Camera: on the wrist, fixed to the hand. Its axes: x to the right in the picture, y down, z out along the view.
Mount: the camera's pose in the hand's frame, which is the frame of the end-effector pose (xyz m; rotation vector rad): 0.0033 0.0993 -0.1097 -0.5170 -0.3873 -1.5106
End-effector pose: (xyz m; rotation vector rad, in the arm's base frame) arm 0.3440 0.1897 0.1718 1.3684 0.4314 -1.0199
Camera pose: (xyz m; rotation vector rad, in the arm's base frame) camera 0.4570 0.2792 0.2052 0.1514 1.3909 -2.1007
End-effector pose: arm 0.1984 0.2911 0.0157 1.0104 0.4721 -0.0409
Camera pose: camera 0.1863 0.4355 0.0460 -0.0511 0.7386 -1.3635
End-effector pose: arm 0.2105 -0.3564 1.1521 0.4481 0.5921 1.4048
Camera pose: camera 0.0648 -0.3468 1.1277 -0.1893 0.1008 -0.0310
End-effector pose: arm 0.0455 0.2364 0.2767 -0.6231 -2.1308 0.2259
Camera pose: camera 0.1664 0.3162 0.3072 0.9197 -2.4352 -1.1125
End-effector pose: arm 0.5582 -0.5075 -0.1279 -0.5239 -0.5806 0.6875
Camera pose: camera 0.5883 -0.4674 -0.2671 -0.2821 -1.2950 -0.8465
